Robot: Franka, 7 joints.
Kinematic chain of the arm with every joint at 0, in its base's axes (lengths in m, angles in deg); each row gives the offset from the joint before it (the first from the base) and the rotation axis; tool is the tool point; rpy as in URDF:
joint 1: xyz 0 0 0.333 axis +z
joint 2: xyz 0 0 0 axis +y
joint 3: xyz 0 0 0.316 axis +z
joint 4: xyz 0.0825 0 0 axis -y
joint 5: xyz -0.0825 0 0.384 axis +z
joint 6: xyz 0 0 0 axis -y
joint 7: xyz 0.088 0 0 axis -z
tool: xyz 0 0 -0.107 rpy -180 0 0
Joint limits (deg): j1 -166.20..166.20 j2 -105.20..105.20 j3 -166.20..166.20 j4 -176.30..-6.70 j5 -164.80..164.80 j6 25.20..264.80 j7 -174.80..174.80
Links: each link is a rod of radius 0.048 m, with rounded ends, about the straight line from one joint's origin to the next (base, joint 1, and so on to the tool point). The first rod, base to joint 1, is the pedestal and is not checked.
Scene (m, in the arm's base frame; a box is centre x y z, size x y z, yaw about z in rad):
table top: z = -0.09
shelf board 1: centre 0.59 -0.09 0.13 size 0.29 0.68 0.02 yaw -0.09
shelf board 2: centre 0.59 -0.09 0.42 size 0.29 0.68 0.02 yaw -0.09
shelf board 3: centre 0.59 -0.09 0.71 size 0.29 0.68 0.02 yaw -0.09
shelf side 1: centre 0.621 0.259 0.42 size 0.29 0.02 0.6 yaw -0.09
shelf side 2: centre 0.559 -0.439 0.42 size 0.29 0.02 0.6 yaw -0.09
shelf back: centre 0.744 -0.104 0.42 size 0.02 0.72 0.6 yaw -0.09
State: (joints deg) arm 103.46 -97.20 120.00 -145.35 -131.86 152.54 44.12
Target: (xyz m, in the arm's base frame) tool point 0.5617 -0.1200 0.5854
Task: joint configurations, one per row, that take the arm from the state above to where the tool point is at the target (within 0.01 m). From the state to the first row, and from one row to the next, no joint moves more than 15 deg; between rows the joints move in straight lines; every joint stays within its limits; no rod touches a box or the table.
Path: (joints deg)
1: 90.39 -92.12 106.51 -146.09 -131.64 150.79 44.12
2: 77.31 -87.04 93.03 -146.83 -131.42 149.03 44.12
3: 64.24 -81.95 79.54 -147.57 -131.20 147.28 44.12
4: 51.17 -76.87 66.06 -148.31 -130.98 145.52 44.12
5: 38.09 -71.79 52.57 -149.06 -130.77 143.77 44.12
6: 25.02 -66.71 39.09 -149.80 -130.55 142.01 44.12
7: 11.94 -61.62 25.60 -150.54 -130.33 140.26 44.12
8: -1.13 -56.54 12.12 -151.28 -130.11 138.50 44.12
9: -14.20 -51.46 -1.37 -152.02 -129.89 136.75 44.12
10: -13.37 -40.08 -0.81 -142.65 -130.09 134.84 44.12
11: -12.54 -28.70 -0.25 -133.28 -130.30 132.93 44.12
12: -11.71 -17.32 0.31 -123.90 -130.50 131.02 44.12
13: -10.88 -5.95 0.87 -114.53 -130.71 129.11 44.12

